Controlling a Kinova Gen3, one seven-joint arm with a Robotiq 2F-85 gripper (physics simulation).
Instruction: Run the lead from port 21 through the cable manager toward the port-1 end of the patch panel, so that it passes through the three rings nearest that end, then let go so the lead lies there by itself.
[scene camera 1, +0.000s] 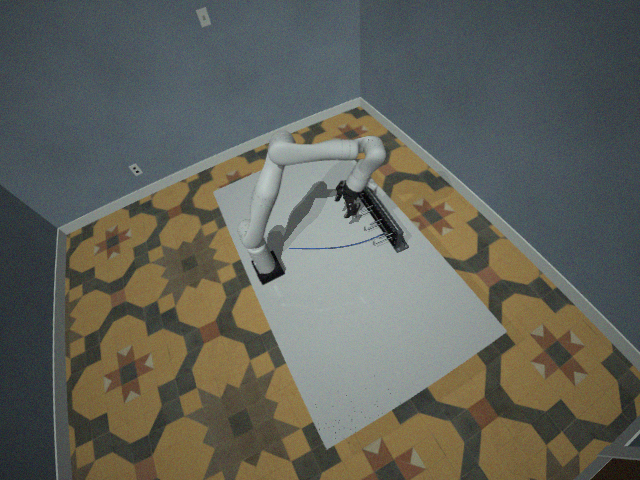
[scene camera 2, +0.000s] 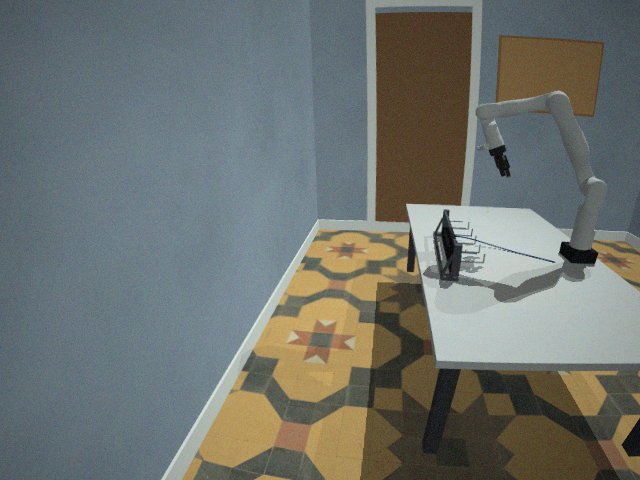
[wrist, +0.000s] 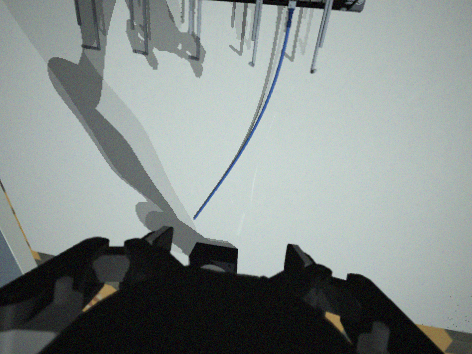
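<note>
The blue lead (scene camera 1: 330, 248) (scene camera 2: 532, 256) (wrist: 272, 91) leaves the patch panel (scene camera 1: 381, 212) (wrist: 350, 6) between the two rightmost manager rings in the wrist view and curves over the table to a free end near the arm's base. Its shadow is offset near the panel and meets it toward the free end. Several wire rings (wrist: 256, 37) stick out in a row from the panel's front. Port numbers are too small to read. My gripper (scene camera 1: 349, 213) (scene camera 2: 505, 176) (wrist: 228, 248) is open and empty, high above the table, with the lead well below it.
The white table (scene camera 1: 372, 320) (scene camera 2: 537, 330) carries the panel near one long edge. The arm's black base (scene camera 1: 269, 273) (scene camera 2: 577, 253) (wrist: 215, 255) stands near the opposite long edge, close to the lead's free end. The arm's shadow crosses the table beside the lead.
</note>
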